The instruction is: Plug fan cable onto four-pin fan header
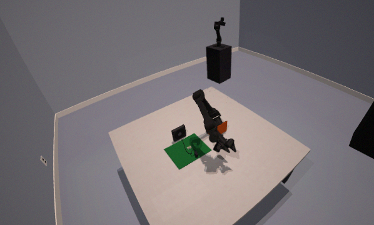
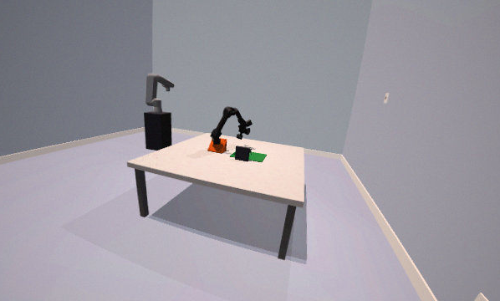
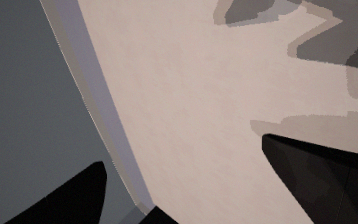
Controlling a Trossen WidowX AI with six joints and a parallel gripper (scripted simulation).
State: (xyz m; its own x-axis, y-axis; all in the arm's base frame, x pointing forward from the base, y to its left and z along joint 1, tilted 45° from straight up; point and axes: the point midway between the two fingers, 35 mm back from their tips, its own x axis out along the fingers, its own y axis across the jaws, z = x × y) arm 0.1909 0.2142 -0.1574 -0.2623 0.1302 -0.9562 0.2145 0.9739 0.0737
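The black plug lies 23 cm to the right of my gripper tip, 14 cm ahead of it and 10 cm below it. Also, from my gripper tip: green board 33 cm to the right, 15 cm ahead, 14 cm below; then black fan 47 cm to the right, 12 cm ahead, 6 cm below.
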